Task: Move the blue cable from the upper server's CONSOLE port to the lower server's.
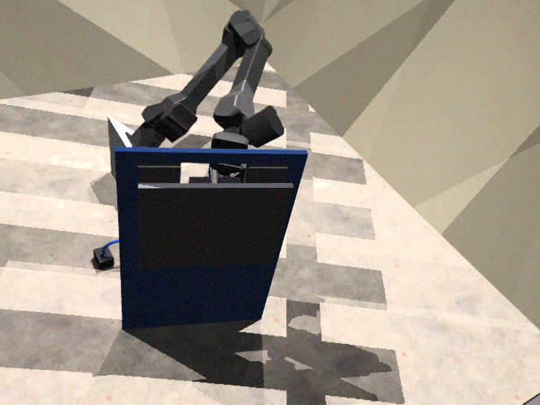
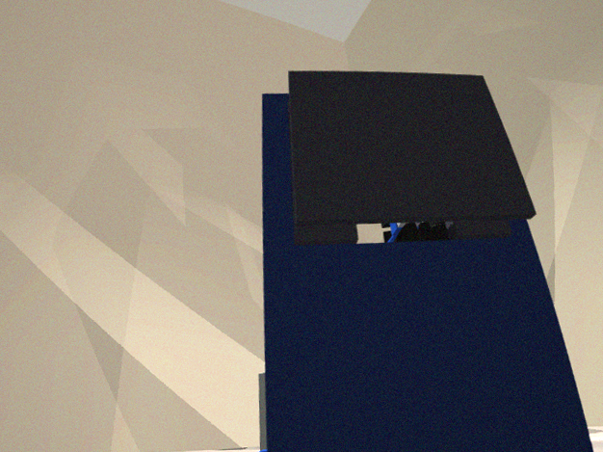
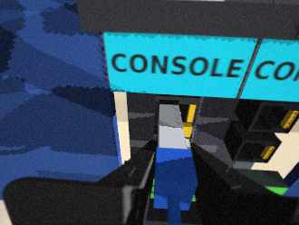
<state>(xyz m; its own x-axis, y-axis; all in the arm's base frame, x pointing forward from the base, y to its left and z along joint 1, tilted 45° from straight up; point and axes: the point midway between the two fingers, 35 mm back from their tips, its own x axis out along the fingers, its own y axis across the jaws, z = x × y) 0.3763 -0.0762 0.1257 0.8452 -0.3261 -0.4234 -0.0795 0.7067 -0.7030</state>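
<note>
Now: the blue plug right at my gripper tip. Round my gripper tip: black block (19 cm behind, 15 cm to the right, 29 cm below).
</note>
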